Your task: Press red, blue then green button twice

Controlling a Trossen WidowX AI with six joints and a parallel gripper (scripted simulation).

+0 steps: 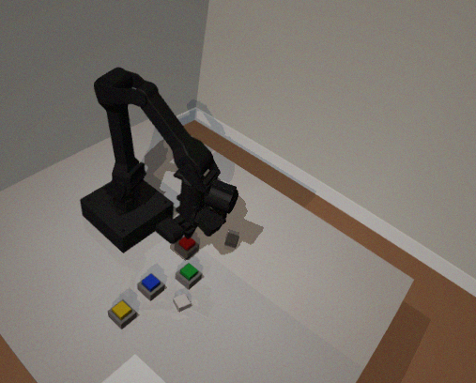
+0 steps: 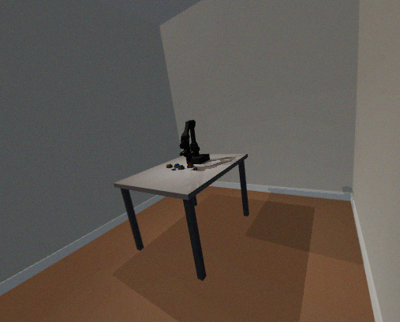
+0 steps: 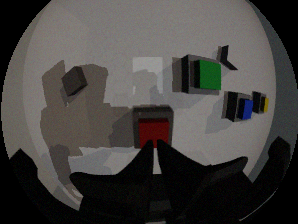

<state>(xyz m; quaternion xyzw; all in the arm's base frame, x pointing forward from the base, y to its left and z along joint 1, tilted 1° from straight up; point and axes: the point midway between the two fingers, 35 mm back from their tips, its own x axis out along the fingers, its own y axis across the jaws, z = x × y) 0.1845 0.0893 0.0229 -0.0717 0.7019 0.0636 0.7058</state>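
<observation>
The red button lies 20 mm below my gripper tip. From my gripper tip the other things lie so: green button 80 mm ahead, 50 mm to the right, 20 mm below; then grey block 50 mm ahead, 120 mm to the left, 40 mm below; then blue button 60 mm ahead, 150 mm to the right, 20 mm below.
</observation>
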